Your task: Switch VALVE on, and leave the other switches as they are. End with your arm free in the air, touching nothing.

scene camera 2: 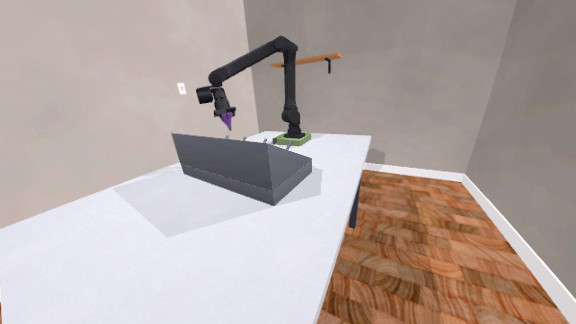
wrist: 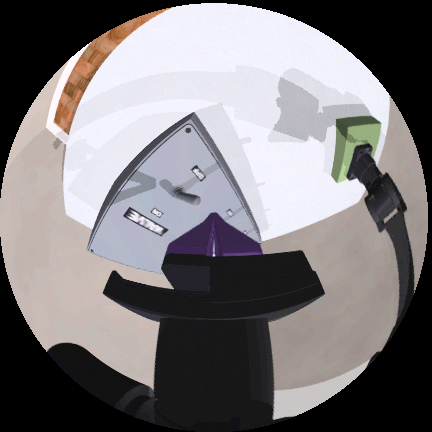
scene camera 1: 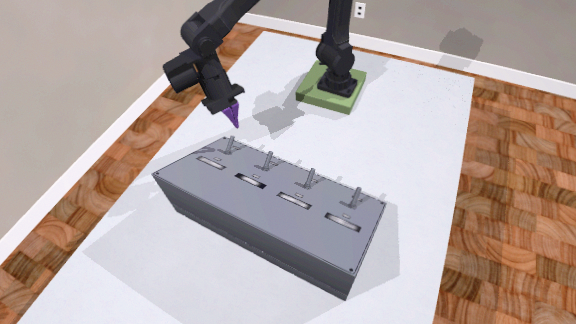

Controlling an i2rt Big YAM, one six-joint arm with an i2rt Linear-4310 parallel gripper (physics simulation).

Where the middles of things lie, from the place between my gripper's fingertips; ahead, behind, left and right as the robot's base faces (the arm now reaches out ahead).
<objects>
Right now the grey switch box point(scene camera 1: 314, 232) is 120 mm ahead of my hand, 170 mm to the left of it and 70 mm below it.
</objects>
